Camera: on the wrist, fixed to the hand. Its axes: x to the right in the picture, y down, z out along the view.
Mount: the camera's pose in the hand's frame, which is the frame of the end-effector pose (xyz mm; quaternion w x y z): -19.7 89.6 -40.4 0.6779 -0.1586 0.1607 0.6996
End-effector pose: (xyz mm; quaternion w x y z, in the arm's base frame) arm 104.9 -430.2 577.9 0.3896 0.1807 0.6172 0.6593
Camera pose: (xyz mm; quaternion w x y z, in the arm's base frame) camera 62.2 -466.0 661.2 0.2677 -0.3865 -0.2500 -0.8464
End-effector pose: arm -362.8 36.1 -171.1 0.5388 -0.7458 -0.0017 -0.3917
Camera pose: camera -361.9 -25.7 -250.0 0.5213 -0.5293 0.6693 -0.0087
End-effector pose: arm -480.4 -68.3 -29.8 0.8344 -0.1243 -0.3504 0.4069
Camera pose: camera -514.1 -23.1 -112.7 0.3176 -0.5271 -0.0810 0.7840
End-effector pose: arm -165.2 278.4 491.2 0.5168 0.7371 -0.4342 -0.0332
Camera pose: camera -211.6 313.3 572.9 0.5602 0.1193 -0.7217 0.3886
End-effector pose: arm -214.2 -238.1 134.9 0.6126 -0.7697 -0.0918 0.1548
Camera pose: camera -222.8 -302.4 58.5 0.1997 -0.7080 0.5501 0.3952
